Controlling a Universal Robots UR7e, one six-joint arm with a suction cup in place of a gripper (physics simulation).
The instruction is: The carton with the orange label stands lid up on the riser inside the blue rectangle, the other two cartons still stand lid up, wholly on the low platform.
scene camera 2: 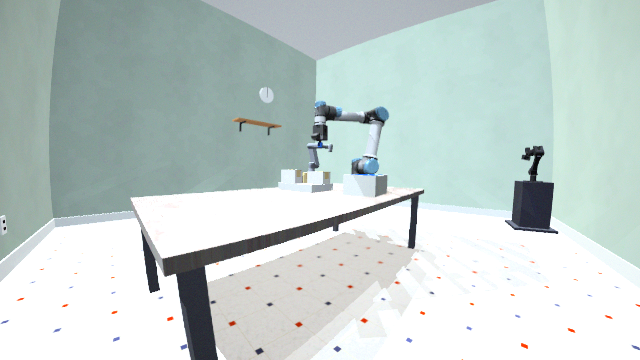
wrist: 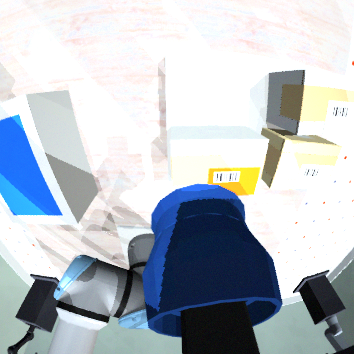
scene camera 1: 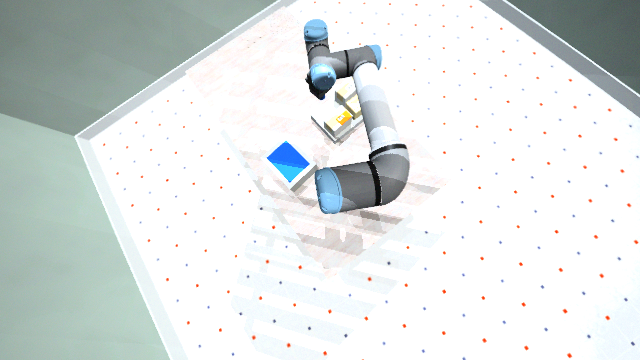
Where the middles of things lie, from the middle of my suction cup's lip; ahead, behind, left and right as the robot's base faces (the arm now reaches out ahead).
Right now the carton with orange label [wrist: 232, 156] is 7 cm behind my suction cup, 5 cm to the right of it and 22 cm below it. Also, from my suction cup: low platform [wrist: 203, 87] (2 cm behind, 14 cm to the right, 29 cm below); riser with blue rectangle [scene camera 1: 286, 159] (4 cm behind, 32 cm to the left, 25 cm below).
